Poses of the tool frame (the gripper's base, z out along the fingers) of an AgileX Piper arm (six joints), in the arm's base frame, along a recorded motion.
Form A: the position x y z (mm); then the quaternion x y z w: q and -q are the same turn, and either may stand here.
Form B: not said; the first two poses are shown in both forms.
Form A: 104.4, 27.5, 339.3, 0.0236, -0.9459, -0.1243, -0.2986
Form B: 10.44, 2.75, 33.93, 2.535, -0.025, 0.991, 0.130
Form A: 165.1, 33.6, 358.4, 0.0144, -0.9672, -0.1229, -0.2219
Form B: 16.51, 3.36, 35.84, 2.694, -0.015, 0.992, 0.126
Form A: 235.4, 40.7, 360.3, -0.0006, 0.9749, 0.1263, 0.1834
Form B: 23.54, 4.07, 36.03, 2.773, -0.001, 0.992, 0.128
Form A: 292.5, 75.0, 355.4, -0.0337, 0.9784, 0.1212, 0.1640
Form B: 29.25, 7.50, 35.54, 2.812, -0.034, 0.992, 0.123
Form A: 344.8, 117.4, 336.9, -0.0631, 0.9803, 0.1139, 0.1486
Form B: 34.48, 11.74, 33.69, 2.843, -0.064, 0.991, 0.115
